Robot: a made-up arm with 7 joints. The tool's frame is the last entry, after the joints. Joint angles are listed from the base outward. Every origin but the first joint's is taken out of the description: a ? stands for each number. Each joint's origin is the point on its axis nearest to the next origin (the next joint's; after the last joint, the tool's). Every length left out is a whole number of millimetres.
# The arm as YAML. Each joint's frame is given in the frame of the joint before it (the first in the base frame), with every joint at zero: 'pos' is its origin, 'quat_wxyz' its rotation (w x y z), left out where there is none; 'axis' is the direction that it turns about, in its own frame. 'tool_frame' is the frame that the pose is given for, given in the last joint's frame.
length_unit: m
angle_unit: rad
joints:
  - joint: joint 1
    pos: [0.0, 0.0, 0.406]
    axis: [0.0, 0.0, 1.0]
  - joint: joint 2
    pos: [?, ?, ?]
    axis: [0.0, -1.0, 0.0]
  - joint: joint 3
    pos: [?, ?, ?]
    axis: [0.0, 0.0, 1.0]
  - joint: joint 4
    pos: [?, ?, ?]
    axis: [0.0, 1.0, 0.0]
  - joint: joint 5
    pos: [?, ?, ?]
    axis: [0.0, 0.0, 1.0]
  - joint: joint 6
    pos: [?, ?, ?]
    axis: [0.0, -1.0, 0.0]
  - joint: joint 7
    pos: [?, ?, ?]
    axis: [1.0, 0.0, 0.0]
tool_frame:
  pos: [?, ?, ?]
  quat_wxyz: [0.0, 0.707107, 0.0, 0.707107]
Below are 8 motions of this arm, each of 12 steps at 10 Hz.
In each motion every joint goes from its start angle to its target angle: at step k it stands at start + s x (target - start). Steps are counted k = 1, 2, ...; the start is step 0. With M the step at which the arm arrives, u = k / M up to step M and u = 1 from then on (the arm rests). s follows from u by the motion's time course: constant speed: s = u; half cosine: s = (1 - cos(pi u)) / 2; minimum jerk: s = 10 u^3 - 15 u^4 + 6 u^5.
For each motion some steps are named. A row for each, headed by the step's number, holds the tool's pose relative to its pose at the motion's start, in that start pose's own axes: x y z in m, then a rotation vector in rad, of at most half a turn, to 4 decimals.
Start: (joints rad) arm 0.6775 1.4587 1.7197 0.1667 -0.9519 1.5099 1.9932
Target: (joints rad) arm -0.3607 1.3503 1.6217 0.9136 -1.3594 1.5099 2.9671
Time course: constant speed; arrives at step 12
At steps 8, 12:
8: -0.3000 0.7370 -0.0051 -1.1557 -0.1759 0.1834
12: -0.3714 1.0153 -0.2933 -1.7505 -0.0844 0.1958

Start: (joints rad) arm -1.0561 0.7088 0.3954 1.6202 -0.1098 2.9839 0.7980
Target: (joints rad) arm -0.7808 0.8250 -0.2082 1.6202 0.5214 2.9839 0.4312
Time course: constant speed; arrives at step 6
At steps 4, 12:
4: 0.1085 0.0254 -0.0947 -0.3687 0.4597 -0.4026
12: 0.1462 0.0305 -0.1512 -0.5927 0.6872 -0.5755

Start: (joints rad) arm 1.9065 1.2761 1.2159 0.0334 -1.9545 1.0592 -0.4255
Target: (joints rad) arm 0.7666 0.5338 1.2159 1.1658 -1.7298 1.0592 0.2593
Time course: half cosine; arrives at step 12
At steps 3, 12:
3: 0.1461 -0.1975 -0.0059 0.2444 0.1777 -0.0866
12: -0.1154 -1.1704 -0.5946 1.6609 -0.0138 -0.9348

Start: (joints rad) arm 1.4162 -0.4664 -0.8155 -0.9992 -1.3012 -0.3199 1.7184
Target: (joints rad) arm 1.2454 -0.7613 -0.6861 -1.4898 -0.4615 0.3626 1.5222
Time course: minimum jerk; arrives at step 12
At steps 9, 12:
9: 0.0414 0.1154 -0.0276 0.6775 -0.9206 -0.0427
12: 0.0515 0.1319 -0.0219 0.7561 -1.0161 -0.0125

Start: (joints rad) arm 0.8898 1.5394 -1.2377 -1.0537 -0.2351 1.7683 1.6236
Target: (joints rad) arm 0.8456 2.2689 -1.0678 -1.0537 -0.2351 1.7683 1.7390
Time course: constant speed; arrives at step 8
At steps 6, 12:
6: 0.2301 -0.1401 -0.0137 0.1816 0.3089 -0.3493
12: 0.2862 -0.2107 -0.0377 0.2611 0.4077 -0.4612

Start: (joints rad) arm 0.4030 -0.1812 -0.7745 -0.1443 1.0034 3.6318 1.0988
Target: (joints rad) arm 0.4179 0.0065 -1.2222 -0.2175 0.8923 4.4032 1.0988
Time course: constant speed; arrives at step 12
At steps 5, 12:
5: -0.0137 0.0520 0.0019 0.4183 0.0387 0.1836
12: -0.0465 0.1586 0.0341 0.9509 0.1523 0.5134

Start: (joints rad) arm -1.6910 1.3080 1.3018 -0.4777 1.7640 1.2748 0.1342
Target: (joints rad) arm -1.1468 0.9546 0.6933 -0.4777 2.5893 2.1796 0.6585
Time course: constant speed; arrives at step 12
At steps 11, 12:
11: 0.1050 -0.2255 -0.1857 0.6673 0.7735 0.7023
12: 0.1066 -0.2378 -0.2058 0.7359 0.8366 0.7786

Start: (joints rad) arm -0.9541 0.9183 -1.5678 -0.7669 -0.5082 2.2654 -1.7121
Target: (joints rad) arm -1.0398 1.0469 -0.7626 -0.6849 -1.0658 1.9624 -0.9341
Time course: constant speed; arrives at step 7
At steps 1, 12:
1: -0.0238 -0.0130 0.0056 0.0932 -0.0413 0.0541
12: -0.1787 -0.1143 0.0049 0.5671 -0.5076 0.4836

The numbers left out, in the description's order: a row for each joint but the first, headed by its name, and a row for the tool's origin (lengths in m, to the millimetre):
joint 2: 0.0 -0.067 0.0
joint 3: 0.0 0.0 0.412
joint 4: 0.021 0.053 0.0
joint 5: -0.018 0.0 0.337
joint 6: 0.0 -0.143 0.0
joint 7: 0.024 0.0 0.176
tool: 0.0 0.0 0.0

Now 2 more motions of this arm.
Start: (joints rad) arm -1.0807 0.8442 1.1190 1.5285 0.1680 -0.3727 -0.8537
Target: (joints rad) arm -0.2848 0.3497 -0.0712 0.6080 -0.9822 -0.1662 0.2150
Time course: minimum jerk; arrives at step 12
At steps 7, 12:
7: -0.5281 0.0625 -0.2167 -0.4899 0.4394 1.3779
12: -0.6883 0.0632 -0.2125 -0.6973 0.4258 2.1565

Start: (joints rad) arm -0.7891 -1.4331 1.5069 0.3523 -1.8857 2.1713 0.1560
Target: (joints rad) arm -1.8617 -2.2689 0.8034 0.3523 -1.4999 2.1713 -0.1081
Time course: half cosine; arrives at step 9
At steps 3, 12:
3: -0.1304 0.1096 -0.1524 -0.1688 -0.3275 -0.1422
12: -0.2662 0.1487 -0.8414 -0.7073 -1.2178 -0.1586

